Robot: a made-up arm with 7 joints.
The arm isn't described. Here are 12 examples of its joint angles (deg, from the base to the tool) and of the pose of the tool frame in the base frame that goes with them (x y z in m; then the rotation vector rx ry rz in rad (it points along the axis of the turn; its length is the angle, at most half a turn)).
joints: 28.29 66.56 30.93 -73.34 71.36 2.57 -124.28
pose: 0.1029 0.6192 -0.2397 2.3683 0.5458 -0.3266
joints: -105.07 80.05 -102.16 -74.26 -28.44 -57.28 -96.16
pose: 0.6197 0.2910 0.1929 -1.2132 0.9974 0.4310
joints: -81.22 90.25 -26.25 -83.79 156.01 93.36 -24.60
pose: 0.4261 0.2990 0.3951 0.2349 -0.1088 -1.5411
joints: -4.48 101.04 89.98 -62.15 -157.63 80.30 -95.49
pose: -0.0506 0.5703 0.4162 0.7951 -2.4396 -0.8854
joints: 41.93 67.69 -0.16 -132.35 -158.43 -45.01 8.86
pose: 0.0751 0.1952 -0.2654 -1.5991 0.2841 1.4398
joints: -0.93 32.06 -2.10 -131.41 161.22 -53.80 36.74
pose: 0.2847 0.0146 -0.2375 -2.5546 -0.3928 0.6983
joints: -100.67 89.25 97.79 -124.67 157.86 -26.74 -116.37
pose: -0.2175 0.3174 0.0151 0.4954 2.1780 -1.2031
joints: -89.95 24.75 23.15 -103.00 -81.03 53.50 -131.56
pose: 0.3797 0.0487 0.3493 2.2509 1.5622 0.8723
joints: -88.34 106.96 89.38 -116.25 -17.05 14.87 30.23
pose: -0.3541 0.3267 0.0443 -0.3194 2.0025 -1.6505
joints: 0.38 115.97 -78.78 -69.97 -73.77 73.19 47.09
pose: 0.0475 0.6520 -0.1215 -2.8426 -0.4495 0.4567
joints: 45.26 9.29 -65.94 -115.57 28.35 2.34 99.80
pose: -0.1327 -0.3085 -0.4859 -2.0277 0.9160 0.2275
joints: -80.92 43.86 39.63 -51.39 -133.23 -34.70 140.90
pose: 0.5141 0.3885 0.2903 0.2859 -0.9375 0.2162
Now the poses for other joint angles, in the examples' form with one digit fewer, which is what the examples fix.
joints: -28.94 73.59 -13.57 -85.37 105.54 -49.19 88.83
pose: 0.532 0.383 -0.135 -1.824 -1.174 -0.196
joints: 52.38 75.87 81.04 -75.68 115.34 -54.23 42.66
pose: 0.004 0.679 0.103 -0.348 -2.141 0.624
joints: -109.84 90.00 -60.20 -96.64 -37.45 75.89 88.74
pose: 0.327 0.132 0.401 0.672 -1.585 1.062
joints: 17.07 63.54 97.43 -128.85 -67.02 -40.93 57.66
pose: -0.127 0.302 0.191 2.608 -0.920 0.189
